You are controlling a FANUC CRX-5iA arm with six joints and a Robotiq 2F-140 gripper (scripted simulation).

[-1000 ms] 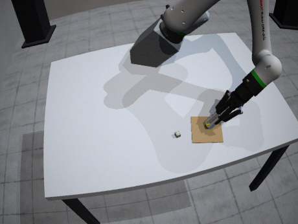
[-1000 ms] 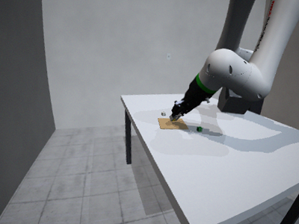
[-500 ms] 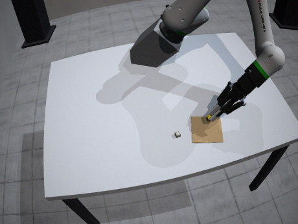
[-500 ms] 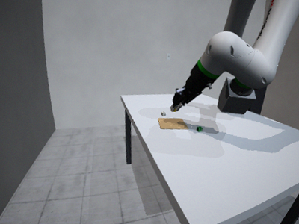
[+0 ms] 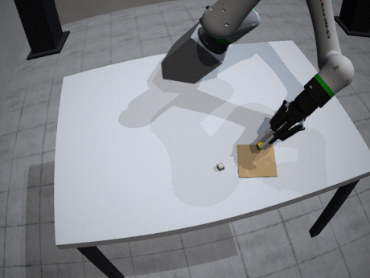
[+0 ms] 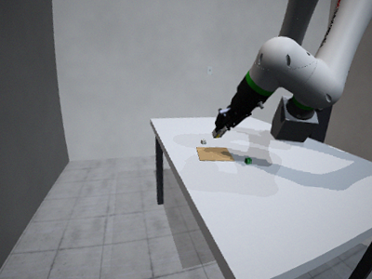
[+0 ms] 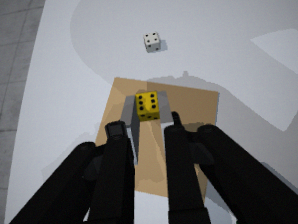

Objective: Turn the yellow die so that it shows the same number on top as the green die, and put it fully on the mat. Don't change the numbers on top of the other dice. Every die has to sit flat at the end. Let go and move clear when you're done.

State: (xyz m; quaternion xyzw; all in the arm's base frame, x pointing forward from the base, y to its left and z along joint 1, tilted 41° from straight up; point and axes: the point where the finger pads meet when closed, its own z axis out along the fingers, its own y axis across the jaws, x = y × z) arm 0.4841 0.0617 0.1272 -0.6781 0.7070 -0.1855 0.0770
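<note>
My gripper is now 20 mm to the left of the yellow die, 20 mm above it and 10 mm short of it. The rest, counted from my hand: white die: 160 mm to the right, 100 mm below, 20 mm ahead; then green die: 100 mm below, 100 mm behind, 80 mm to the left; then tan mat: 110 mm below, 20 mm to the right, 10 mm ahead.
</note>
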